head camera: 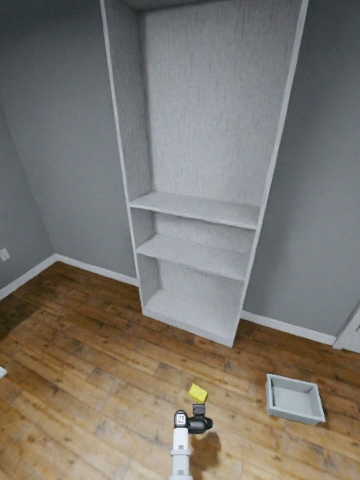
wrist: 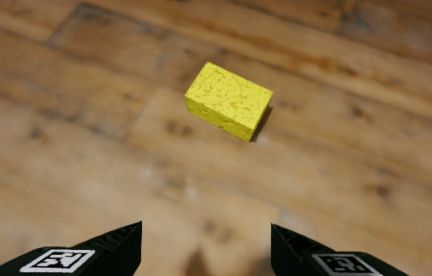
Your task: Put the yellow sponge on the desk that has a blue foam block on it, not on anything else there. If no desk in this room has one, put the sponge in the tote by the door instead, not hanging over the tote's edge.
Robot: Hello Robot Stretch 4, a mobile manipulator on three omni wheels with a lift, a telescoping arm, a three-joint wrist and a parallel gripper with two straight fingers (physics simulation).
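The yellow sponge (head camera: 198, 393) (wrist: 227, 100) lies flat on the wooden floor, slightly turned, in front of the shelf unit. My gripper (wrist: 206, 242) is open and empty; in the wrist view its two dark fingers stand wide apart at the bottom, with the sponge beyond and between their lines. In the head view the gripper hides most of its own fingers and is just on the near side of the sponge. A grey tote (head camera: 295, 416) stands on the floor at the right, its inside empty. No desk or blue foam block shows in these views.
A tall pale shelf unit (head camera: 187, 333) stands against the grey wall behind the sponge, its shelves bare. A white door frame (head camera: 348, 337) shows at the right edge, beyond the tote. Part of a white object (head camera: 2, 372) shows at the left edge.
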